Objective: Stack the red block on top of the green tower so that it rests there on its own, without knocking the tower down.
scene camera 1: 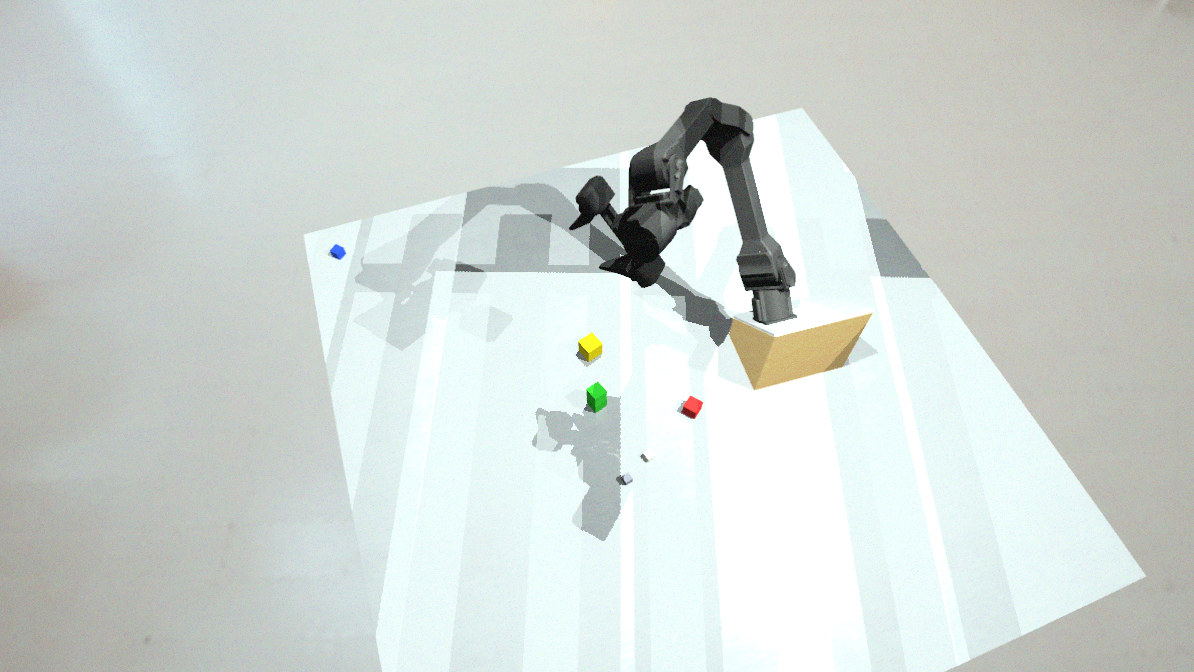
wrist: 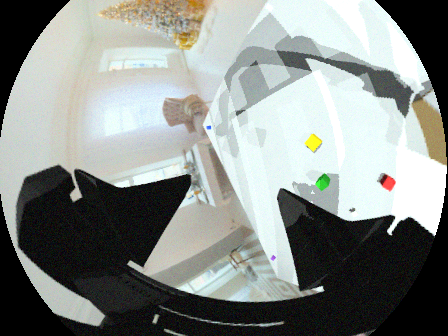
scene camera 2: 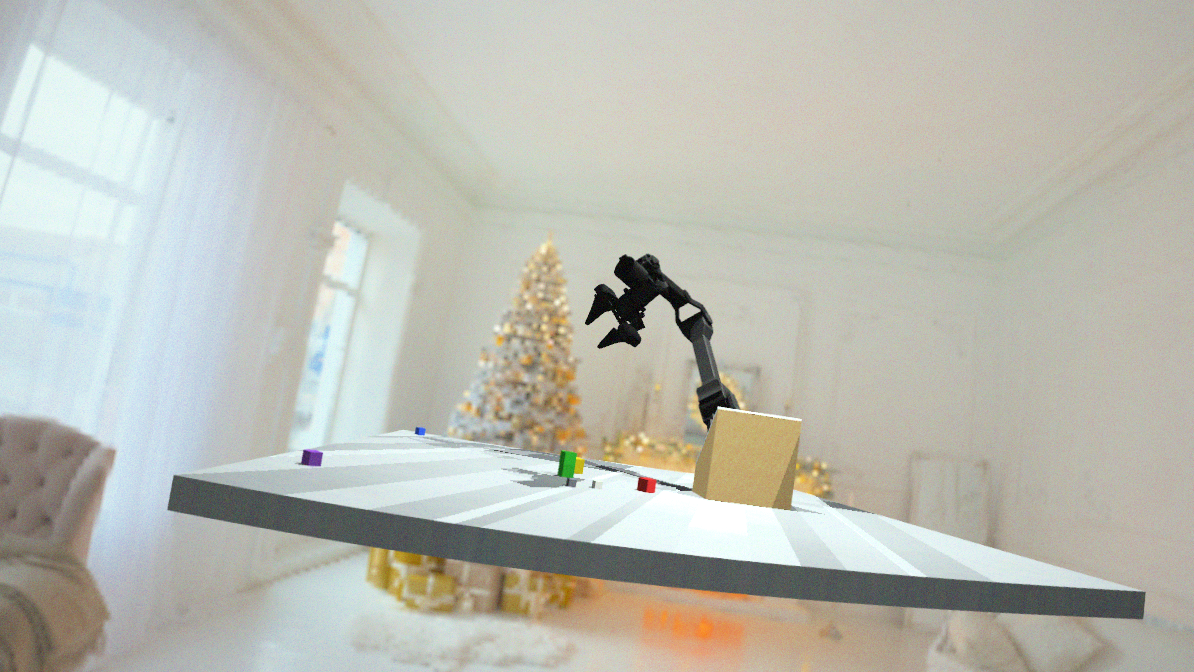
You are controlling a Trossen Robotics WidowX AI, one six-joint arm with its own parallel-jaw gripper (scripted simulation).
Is my gripper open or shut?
Open.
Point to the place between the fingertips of my gripper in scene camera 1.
585, 247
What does my gripper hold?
Nothing.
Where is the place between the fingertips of my gripper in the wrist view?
234, 186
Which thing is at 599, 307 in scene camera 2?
My gripper.
